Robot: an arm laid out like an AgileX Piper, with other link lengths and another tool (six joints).
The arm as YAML. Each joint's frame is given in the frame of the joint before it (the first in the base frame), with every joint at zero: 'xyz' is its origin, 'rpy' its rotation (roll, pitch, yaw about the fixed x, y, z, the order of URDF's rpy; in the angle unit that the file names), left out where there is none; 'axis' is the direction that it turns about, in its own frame. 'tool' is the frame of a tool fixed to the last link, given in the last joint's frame.
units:
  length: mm
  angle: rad
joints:
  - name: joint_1
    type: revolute
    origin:
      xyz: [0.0, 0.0, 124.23]
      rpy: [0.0, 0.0, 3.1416]
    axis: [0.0, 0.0, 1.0]
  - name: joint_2
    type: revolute
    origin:
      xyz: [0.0, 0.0, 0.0]
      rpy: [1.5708, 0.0, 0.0]
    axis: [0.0, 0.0, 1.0]
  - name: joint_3
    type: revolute
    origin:
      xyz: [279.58, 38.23, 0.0]
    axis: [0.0, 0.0, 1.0]
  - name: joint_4
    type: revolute
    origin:
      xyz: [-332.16, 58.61, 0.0]
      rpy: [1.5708, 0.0, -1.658]
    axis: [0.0, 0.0, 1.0]
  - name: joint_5
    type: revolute
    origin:
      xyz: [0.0, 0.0, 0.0]
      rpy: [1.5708, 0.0, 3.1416]
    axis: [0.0, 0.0, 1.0]
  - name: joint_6
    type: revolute
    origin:
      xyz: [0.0, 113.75, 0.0]
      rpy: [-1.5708, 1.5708, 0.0]
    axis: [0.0, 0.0, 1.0]
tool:
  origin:
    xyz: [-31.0, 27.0, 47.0]
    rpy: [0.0, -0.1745, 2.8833]
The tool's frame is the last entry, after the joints.
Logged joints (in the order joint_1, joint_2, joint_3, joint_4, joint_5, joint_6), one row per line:
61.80, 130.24, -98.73, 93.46, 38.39, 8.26
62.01, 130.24, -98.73, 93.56, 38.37, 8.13
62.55, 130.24, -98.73, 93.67, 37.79, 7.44
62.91, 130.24, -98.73, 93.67, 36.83, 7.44
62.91, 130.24, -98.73, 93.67, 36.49, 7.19
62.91, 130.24, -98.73, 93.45, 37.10, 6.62
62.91, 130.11, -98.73, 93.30, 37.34, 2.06
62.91, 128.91, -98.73, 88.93, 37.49, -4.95
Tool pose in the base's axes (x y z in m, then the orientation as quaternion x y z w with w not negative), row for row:
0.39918, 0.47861, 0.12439, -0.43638, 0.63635, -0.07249, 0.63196
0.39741, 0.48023, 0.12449, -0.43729, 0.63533, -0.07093, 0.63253
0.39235, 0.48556, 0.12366, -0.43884, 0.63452, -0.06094, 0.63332
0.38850, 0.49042, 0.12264, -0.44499, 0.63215, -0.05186, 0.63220
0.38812, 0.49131, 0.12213, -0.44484, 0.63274, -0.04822, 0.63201
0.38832, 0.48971, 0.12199, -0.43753, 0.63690, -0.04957, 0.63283
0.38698, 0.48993, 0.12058, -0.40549, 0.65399, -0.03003, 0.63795
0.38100, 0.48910, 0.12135, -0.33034, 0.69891, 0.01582, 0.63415
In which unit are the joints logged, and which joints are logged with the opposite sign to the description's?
The joints are logged in degrees. Opposite sign: joint_4, joint_6.
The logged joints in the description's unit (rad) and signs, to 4 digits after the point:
1.0786, 2.2731, -1.7232, -1.6312, 0.6700, -0.1442
1.0823, 2.2731, -1.7232, -1.6329, 0.6697, -0.1419
1.0917, 2.2731, -1.7232, -1.6348, 0.6596, -0.1299
1.0980, 2.2731, -1.7232, -1.6348, 0.6428, -0.1299
1.0980, 2.2731, -1.7232, -1.6348, 0.6369, -0.1255
1.0980, 2.2731, -1.7232, -1.6310, 0.6475, -0.1155
1.0980, 2.2708, -1.7232, -1.6284, 0.6517, -0.0360
1.0980, 2.2499, -1.7232, -1.5521, 0.6543, 0.0864

